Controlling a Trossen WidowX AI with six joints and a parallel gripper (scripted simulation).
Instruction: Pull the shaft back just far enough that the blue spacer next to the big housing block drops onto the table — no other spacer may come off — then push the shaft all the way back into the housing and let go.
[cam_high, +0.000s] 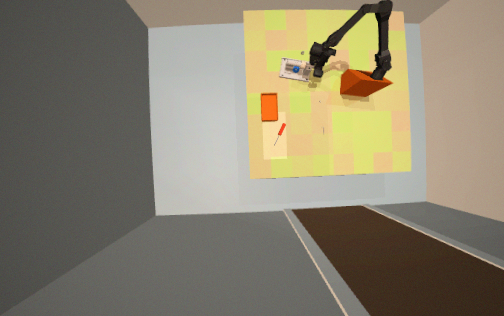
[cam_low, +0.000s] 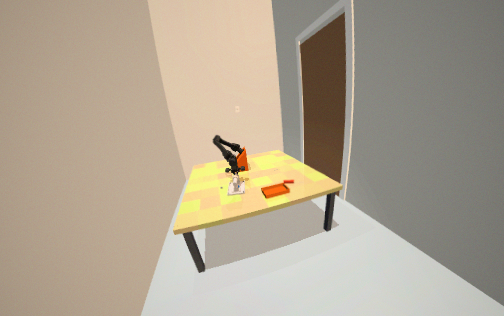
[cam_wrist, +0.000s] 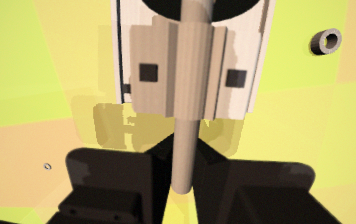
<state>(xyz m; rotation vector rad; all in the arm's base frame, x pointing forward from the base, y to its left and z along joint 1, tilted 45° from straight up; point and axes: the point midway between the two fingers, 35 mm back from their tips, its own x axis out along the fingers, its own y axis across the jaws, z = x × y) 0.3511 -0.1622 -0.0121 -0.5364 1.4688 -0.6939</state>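
Right now my gripper tip is 130 mm short of the blue spacer, 30 mm above it and 10 mm to the left of it. From my gripper tip the other things lie so: grey piece (150 mm to the right, 80 mm ahead, 40 mm below); orange tray (320 mm ahead, 290 mm to the left, 30 mm below); fixture (140 mm ahead, 10 mm to the right).
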